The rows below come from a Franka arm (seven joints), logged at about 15 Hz.
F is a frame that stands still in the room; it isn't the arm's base.
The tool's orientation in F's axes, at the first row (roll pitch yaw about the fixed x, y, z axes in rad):
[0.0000 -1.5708 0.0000]
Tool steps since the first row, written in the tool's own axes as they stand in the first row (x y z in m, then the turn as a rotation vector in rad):
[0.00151 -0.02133 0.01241 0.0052 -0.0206 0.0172]
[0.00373 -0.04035 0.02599 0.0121 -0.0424 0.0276]
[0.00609 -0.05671 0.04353 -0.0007 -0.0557 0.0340]
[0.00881 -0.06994 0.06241 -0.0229 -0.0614 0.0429]
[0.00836 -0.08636 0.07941 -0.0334 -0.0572 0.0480]
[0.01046 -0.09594 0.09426 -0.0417 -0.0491 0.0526]
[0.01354 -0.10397 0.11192 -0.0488 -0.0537 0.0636]
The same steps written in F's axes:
[-0.01241 -0.02133 0.00151 -0.0172 -0.0206 0.0052]
[-0.02599 -0.04035 0.00373 -0.0276 -0.0424 0.0121]
[-0.04353 -0.05671 0.00609 -0.0340 -0.0557 -0.0007]
[-0.06241 -0.06994 0.00881 -0.0429 -0.0614 -0.0229]
[-0.07941 -0.08636 0.00836 -0.0480 -0.0572 -0.0334]
[-0.09426 -0.09594 0.01046 -0.0526 -0.0491 -0.0417]
[-0.11192 -0.10397 0.01354 -0.0636 -0.0537 -0.0488]

